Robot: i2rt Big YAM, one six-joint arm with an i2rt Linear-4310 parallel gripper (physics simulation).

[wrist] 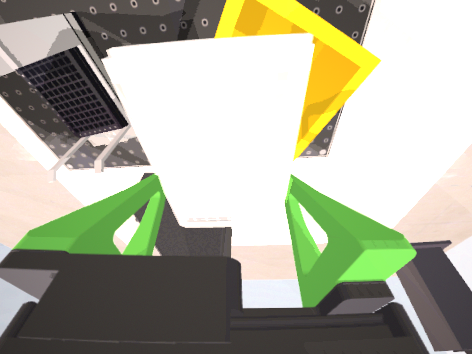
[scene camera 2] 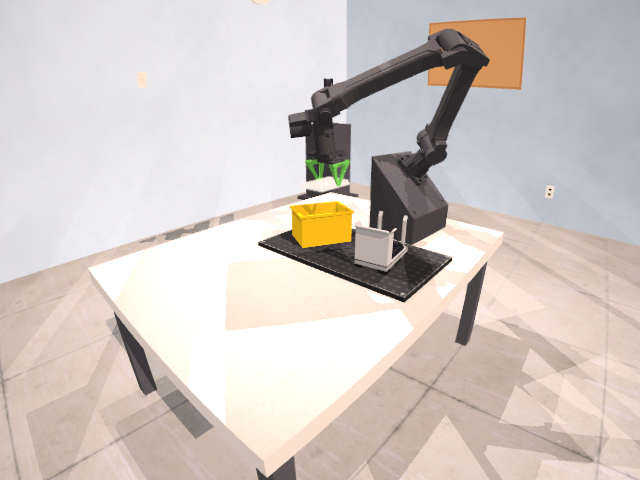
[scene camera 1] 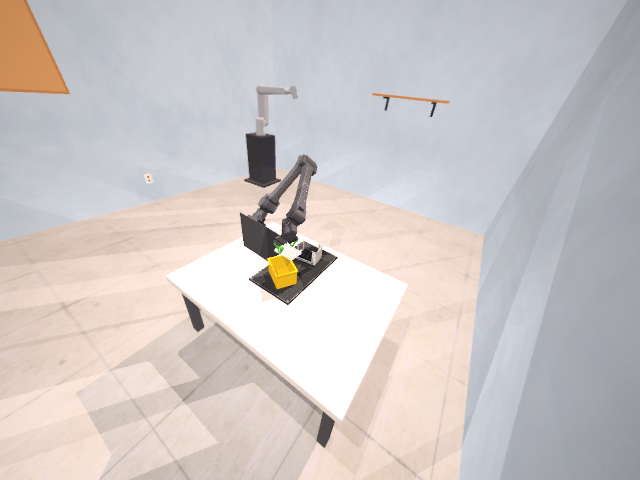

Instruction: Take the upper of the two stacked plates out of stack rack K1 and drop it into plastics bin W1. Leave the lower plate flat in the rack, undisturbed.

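Places are measured from the arm's base along level axes (x ahead, y left, z up), in metres.
Where they show: gripper, fingertip midpoint: (wrist: 225, 178) (scene camera 2: 329, 184) (scene camera 1: 285, 250); arm's base, link origin: (scene camera 2: 411, 170) (scene camera 1: 256, 221).
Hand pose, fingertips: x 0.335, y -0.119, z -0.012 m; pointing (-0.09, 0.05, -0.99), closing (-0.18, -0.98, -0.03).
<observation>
Each offset is from my fingertips to the top centre of the thing. "pt": to the spot under its first point. Level surfaces: height alone.
My gripper (scene camera 2: 329, 181) (wrist: 225, 178) has green fingers and is shut on the white upper plate {dx +0.017, dy -0.001, dz +0.012 m} (scene camera 1: 289, 252) (scene camera 2: 324, 184) (wrist: 210, 120). The plate is held roughly level, above the height of the bin's rim. The yellow bin W1 {dx +0.001, dy -0.031, dz -0.082 m} (scene camera 1: 283, 276) (scene camera 2: 323, 230) (wrist: 370, 61) stands below it; in the wrist view the plate hides part of the bin. The light grey stack rack K1 {dx +0.028, dy +0.208, dz -0.062 m} (scene camera 1: 316, 255) (scene camera 2: 373, 248) stands beside the bin. In the wrist view the dark lower plate {dx +0.035, dy +0.210, dz -0.143 m} (wrist: 75, 92) lies in the rack, apart from the held plate.
Bin and rack stand on a black perforated board (scene camera 1: 289, 298) (scene camera 2: 403, 289) on the white table {dz -0.195 m} (scene camera 1: 330, 351) (scene camera 2: 310, 361). The arm's dark angled base (scene camera 2: 403, 201) rises behind the board. Thin upright posts {pt dx -0.033, dy +0.242, dz -0.095 m} (scene camera 2: 404, 227) stand at the rack's side. Another arm on a black pedestal (scene camera 1: 261, 157) stands beyond the table.
</observation>
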